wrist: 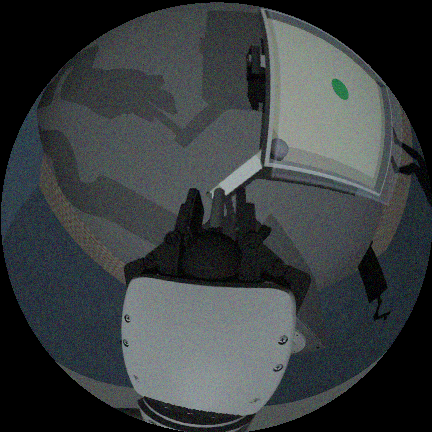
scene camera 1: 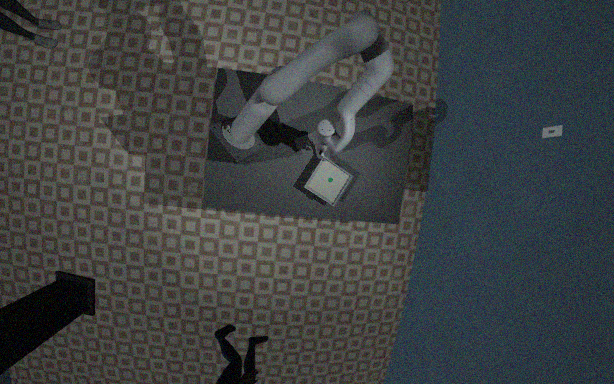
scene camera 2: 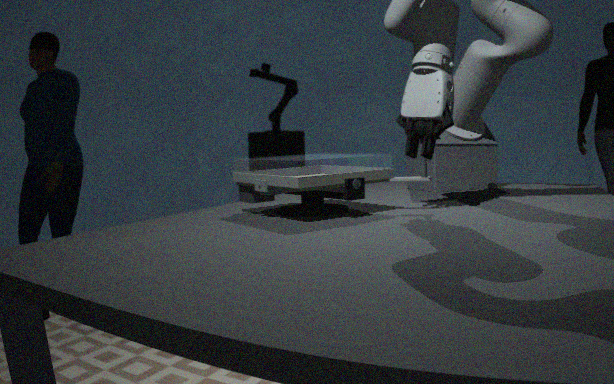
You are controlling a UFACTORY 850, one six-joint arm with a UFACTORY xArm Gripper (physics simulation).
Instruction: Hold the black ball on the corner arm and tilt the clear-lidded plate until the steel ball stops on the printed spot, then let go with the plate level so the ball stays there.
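The black ball (wrist: pixel 212 256) sits between the fingers of my gripper (wrist: pixel 218 198) (scene camera 2: pixel 419 151), which is shut on it. A grey stem below the ball runs down to the pale corner arm (wrist: pixel 242 175) (scene camera 2: pixel 410 179). The clear-lidded plate (scene camera 1: pixel 319 186) (scene camera 2: pixel 310 176) (wrist: pixel 310 55) looks close to level in scene camera 2; a slight tilt is hard to tell. The steel ball (wrist: pixel 279 149) lies inside, at the corner next to the arm, well away from the green printed spot (scene camera 1: pixel 330 179) (wrist: pixel 340 89). The steel ball cannot be made out in the scene views.
The plate stands on a dark central pedestal (scene camera 2: pixel 312 200) on the grey table (scene camera 2: pixel 200 280). A black block (scene camera 2: pixel 355 188) is fixed under its edge. The robot's base box (scene camera 2: pixel 467 165) stands behind my gripper. A dark stand (scene camera 2: pixel 276 145) and a standing person (scene camera 2: pixel 50 130) are in the background.
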